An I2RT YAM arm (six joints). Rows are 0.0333 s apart.
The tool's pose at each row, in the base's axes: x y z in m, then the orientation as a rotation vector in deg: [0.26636, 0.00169, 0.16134, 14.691, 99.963, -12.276]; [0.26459, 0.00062, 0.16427, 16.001, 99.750, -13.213]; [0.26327, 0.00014, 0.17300, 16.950, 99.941, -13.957]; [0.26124, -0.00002, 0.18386, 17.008, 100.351, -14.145]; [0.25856, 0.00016, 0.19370, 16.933, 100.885, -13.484]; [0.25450, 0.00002, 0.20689, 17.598, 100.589, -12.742]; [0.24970, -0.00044, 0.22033, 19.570, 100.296, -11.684]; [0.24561, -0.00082, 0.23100, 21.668, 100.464, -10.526]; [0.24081, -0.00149, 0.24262, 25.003, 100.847, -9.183]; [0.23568, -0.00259, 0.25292, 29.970, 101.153, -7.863]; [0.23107, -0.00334, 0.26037, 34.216, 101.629, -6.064]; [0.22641, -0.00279, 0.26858, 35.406, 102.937, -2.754]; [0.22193, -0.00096, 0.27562, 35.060, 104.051, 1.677]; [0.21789, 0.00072, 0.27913, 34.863, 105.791, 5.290]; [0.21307, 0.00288, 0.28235, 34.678, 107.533, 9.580]
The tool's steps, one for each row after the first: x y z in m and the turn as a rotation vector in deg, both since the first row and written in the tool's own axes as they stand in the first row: [-0.00262, -0.00154, -0.00191, 1.370, -0.055, 0.371]; [-0.01098, -0.00239, -0.00464, 2.398, 0.249, 0.549]; [-0.02130, -0.00315, -0.00853, 2.547, 0.654, 0.420]; [-0.03048, -0.00376, -0.01294, 2.048, 1.192, 0.658]; [-0.04271, -0.00508, -0.01918, 1.929, 1.035, 1.551]; [-0.05508, -0.00693, -0.02607, 2.331, 1.114, 3.474]; [-0.06485, -0.00849, -0.03180, 2.729, 1.693, 5.456]; [-0.07544, -0.01053, -0.03830, 3.696, 2.747, 8.296]; [-0.08470, -0.01308, -0.04473, 5.602, 4.113, 12.159]; [-0.09124, -0.01514, -0.05024, 6.785, 5.622, 15.759]; [-0.09844, -0.01597, -0.05632, 5.235, 7.425, 18.073]; [-0.10446, -0.01552, -0.06236, 2.112, 8.851, 20.055]; [-0.10709, -0.01508, -0.06729, -0.378, 10.904, 21.533]; [-0.10928, -0.01441, -0.07304, -3.267, 13.110, 23.357]
